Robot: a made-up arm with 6 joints.
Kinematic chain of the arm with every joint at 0, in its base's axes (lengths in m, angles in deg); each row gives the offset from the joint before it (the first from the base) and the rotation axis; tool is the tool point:
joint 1: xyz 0 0 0.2 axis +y
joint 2: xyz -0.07 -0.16 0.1 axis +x
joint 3: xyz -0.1 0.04 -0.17 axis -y
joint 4: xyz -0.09 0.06 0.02 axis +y
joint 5: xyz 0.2 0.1 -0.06 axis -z
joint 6: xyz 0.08 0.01 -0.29 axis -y
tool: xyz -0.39 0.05 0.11
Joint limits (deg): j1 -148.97..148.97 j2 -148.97..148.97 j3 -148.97..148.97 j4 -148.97..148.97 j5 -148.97..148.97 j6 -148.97..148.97
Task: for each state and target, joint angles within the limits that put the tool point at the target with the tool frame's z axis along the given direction. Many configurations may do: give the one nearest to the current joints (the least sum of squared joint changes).
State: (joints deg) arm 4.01 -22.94 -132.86 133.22 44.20 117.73
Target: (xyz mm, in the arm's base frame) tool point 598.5 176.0 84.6 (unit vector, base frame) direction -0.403 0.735 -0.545
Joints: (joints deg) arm 12.97 -25.20 -124.57 148.97 74.05 75.25
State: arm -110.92 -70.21 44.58 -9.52 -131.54 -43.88
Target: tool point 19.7 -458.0 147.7 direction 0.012 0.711 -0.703
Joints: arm -117.50 -57.69 39.87 -0.55 -80.37 -6.67
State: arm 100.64 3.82 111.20 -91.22 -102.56 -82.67
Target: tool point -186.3 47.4 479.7 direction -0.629 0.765 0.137
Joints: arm 106.02 2.73 120.13 -99.08 -61.63 -56.50
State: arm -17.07 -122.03 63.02 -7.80 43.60 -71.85
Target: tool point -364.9 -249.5 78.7 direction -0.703 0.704 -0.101
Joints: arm 5.02 -98.55 85.61 -29.23 -3.38 -71.03
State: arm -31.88 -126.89 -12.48 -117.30 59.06 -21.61
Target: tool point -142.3 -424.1 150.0 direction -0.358 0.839 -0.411
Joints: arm 17.69 -148.97 -49.70 -100.34 41.08 -44.52
